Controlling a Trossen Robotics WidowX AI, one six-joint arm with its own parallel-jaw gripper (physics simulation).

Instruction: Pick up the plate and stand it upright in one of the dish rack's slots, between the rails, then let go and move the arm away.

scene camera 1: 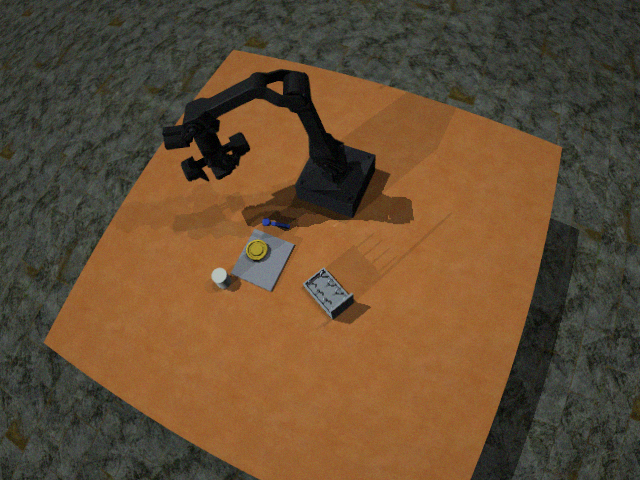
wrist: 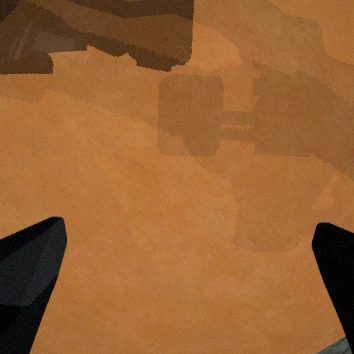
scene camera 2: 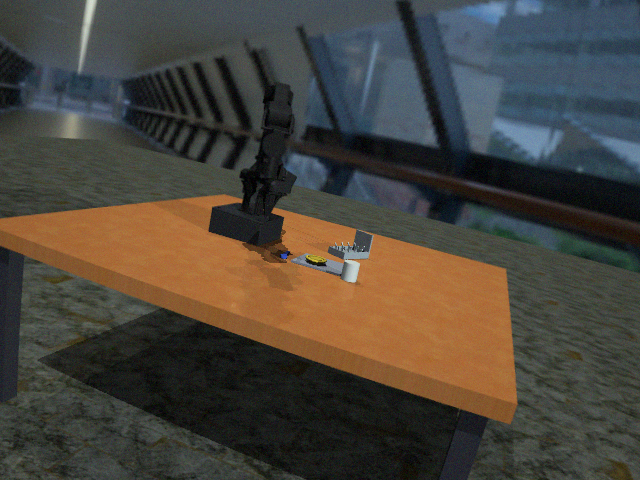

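Observation:
The yellow round plate (scene camera 1: pixel 256 250) (scene camera 2: pixel 316 259) lies flat on the grey square board (scene camera 1: pixel 273 266) (scene camera 2: pixel 333 267). The grey dish rack (scene camera 1: pixel 342 307) (scene camera 2: pixel 364 243) stands on the table, apart from the board, with short upright rails and a taller panel at one end. My gripper (scene camera 1: pixel 221 173) (wrist: pixel 194 235) is open and empty. It hangs above the table, off to the side of the board and well away from the rack. In the wrist view, bare table shows between the fingers; the plate and rack do not show there.
A white cylinder (scene camera 1: pixel 220 277) (scene camera 2: pixel 350 271) stands close to the board. A small blue object (scene camera 1: pixel 275 223) (scene camera 2: pixel 284 255) lies between the board and the arm's black base (scene camera 1: pixel 336 180) (scene camera 2: pixel 245 223). The orange table's edge lies beyond the gripper.

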